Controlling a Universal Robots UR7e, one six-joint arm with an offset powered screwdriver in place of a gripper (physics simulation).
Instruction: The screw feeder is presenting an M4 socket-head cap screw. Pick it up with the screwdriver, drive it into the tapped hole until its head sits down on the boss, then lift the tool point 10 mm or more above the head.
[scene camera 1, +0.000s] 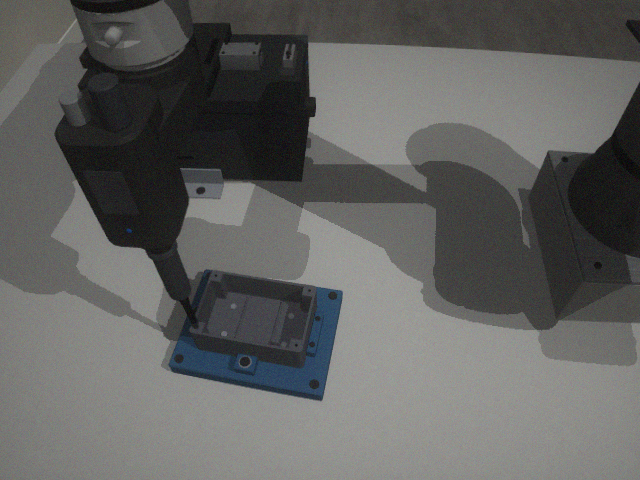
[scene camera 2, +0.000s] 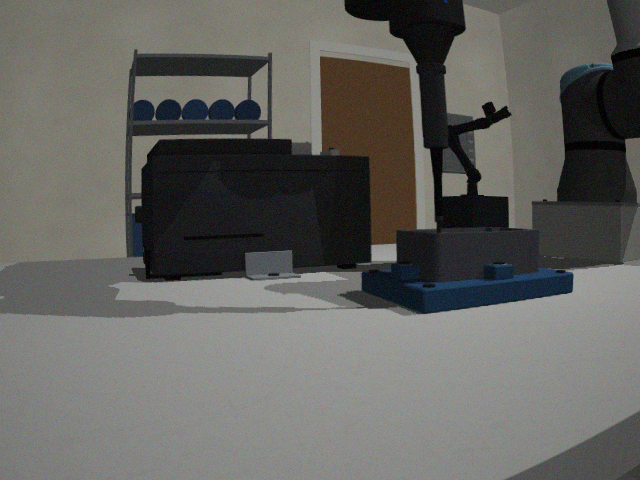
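Observation:
My screwdriver stands with its thin bit pointing down at the near-left corner boss of the grey open box. A tiny dark piece, apparently the screw, shows at the bit's lower end, right at the box rim in scene camera 2. In scene camera 1 the bit covers this corner, so the tapped hole under it is hidden. Whether the head touches the boss is too small to tell. The black box-shaped unit, apparently the screw feeder, stands behind the box, to the left.
The grey box sits on a blue fixture plate with blue stops. A small metal bracket stands at the feeder's front. The robot's base block is at the right. A shelf rack stands in the background.

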